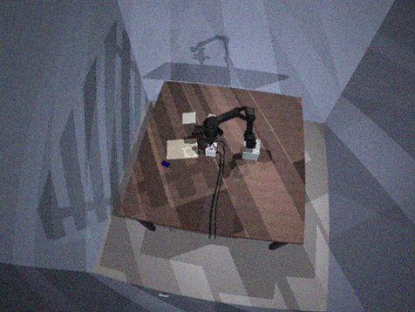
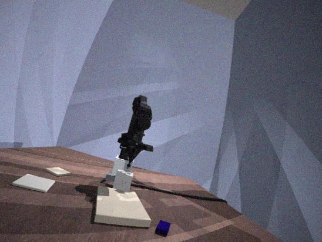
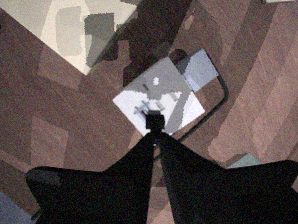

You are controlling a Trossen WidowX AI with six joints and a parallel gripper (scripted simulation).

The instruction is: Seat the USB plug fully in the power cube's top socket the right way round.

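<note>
My gripper tip is now 2 cm above the dark USB plug. Also, from my gripper tip: small blue block 34 cm ahead, 10 cm to the left, 13 cm below; cream wedge block 22 cm ahead, 3 cm to the right, 12 cm below.
</note>
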